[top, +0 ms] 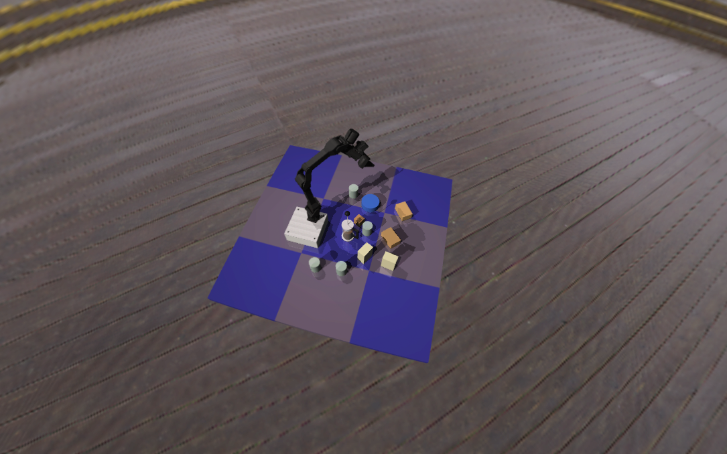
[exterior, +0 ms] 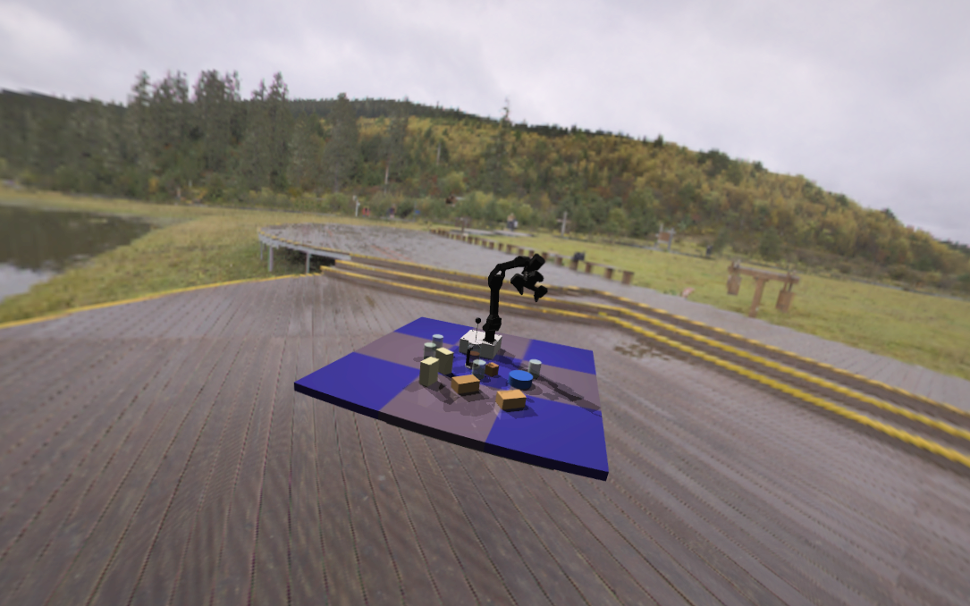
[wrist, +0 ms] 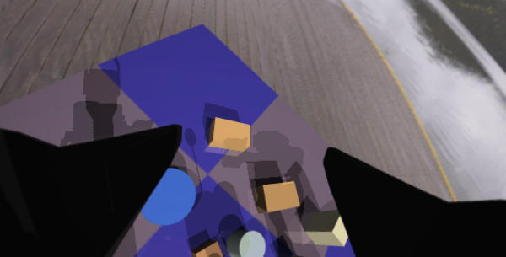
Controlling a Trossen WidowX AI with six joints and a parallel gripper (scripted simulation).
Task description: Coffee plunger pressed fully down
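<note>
Now: the coffee press 310 mm below my gripper tip, 260 mm to the right of it and 30 mm behind it. Round my gripper tip: small brown cube (410 mm below, 140 mm to the right, 20 mm behind); then blue disc (410 mm below, 20 mm to the left).
</note>
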